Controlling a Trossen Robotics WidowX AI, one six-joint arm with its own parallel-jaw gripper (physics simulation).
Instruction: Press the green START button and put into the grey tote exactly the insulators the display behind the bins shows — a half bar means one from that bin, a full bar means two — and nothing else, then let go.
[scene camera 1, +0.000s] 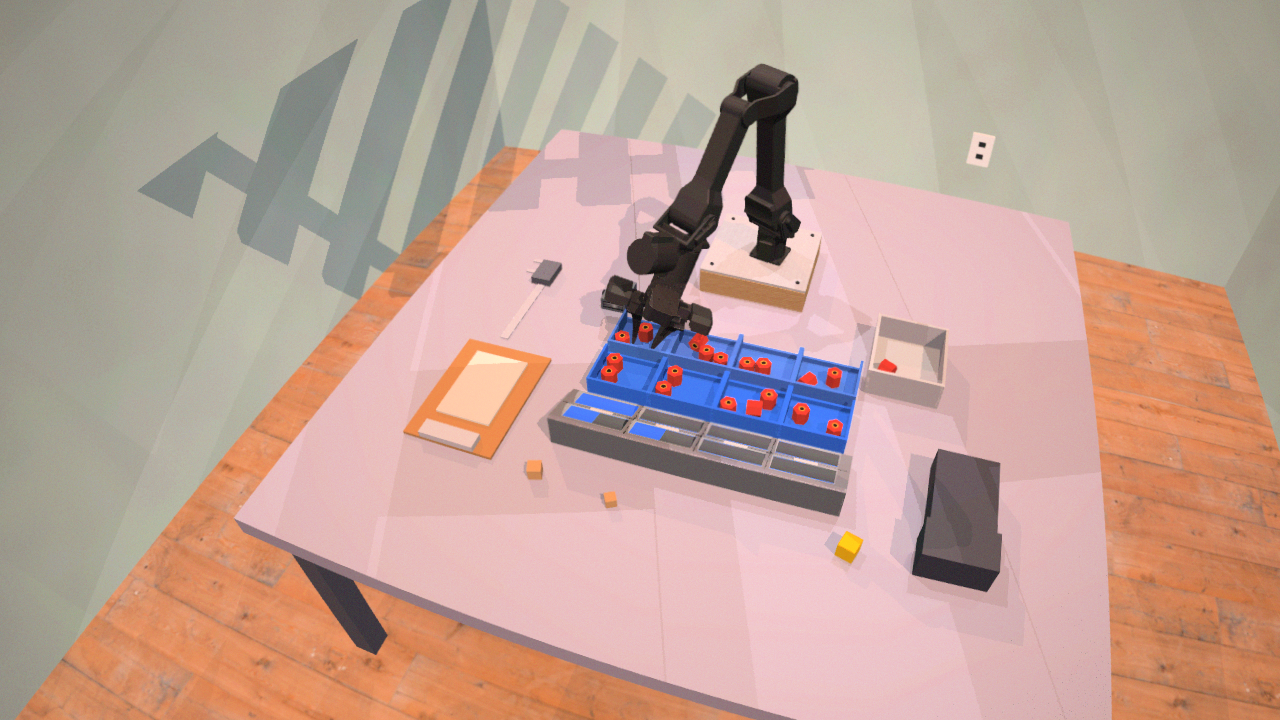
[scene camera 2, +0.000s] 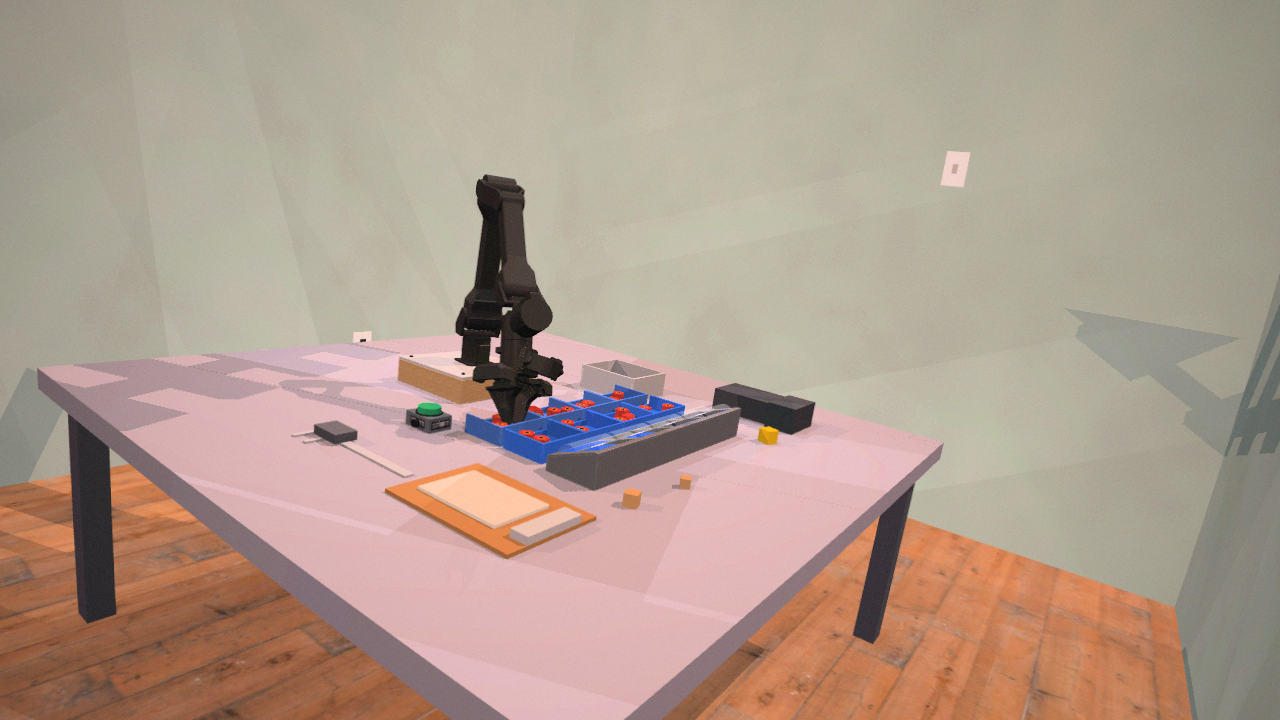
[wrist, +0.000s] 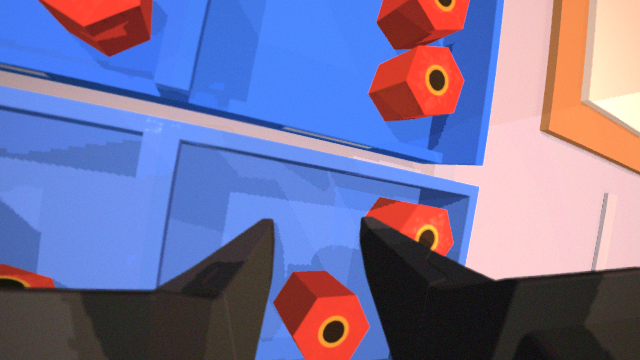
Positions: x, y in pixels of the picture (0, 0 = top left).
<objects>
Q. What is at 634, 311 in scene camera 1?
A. My gripper.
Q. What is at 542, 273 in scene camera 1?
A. A grey tool.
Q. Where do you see a grey tote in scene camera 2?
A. At 601, 376
</objects>
